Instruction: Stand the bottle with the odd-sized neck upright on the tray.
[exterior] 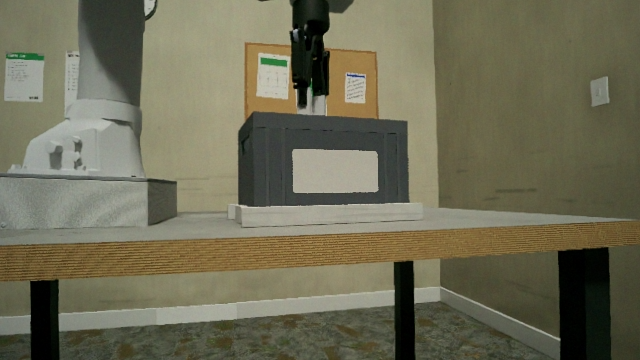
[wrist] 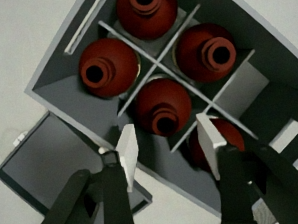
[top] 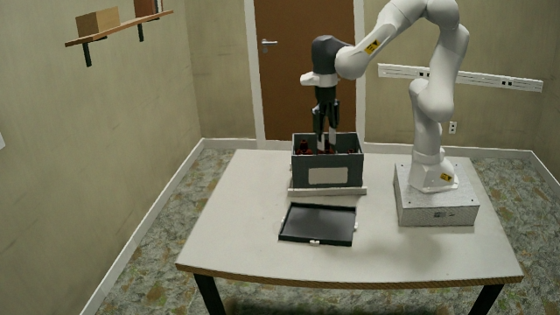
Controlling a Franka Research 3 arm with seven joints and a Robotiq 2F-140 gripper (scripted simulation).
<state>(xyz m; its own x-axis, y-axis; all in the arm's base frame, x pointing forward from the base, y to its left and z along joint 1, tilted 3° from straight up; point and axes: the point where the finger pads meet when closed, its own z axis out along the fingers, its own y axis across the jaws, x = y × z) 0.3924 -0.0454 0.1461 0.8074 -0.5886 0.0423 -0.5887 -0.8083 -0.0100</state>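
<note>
Right now the dark grey crate is 13 cm below my hand and 4 cm to the right of it. Round my hand: dark tray (24 cm to the left, 20 cm below).
</note>
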